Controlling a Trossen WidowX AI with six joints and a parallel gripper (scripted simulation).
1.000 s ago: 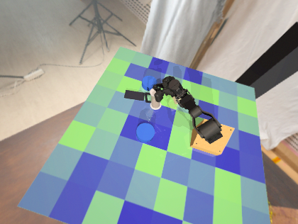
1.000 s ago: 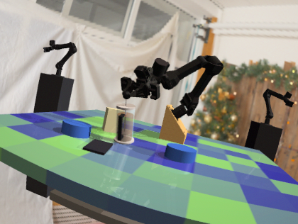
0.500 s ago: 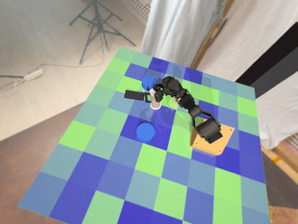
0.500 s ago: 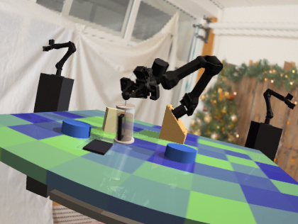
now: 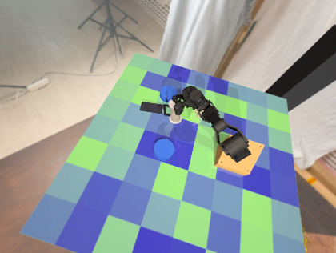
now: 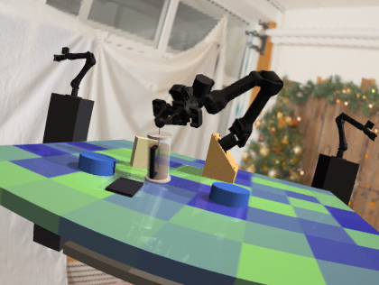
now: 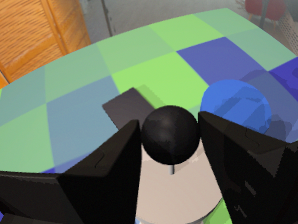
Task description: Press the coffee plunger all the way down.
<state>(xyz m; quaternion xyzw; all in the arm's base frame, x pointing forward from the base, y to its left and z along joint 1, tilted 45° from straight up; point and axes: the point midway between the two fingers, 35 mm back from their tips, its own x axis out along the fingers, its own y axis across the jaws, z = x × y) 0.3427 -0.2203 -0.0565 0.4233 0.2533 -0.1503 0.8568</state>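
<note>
The coffee press is 1 cm behind my gripper tip, 1 cm to the left of it and 10 cm below it. From my gripper tip the other things lie so: flat black slab: 13 cm ahead, 3 cm to the right, 18 cm below.
</note>
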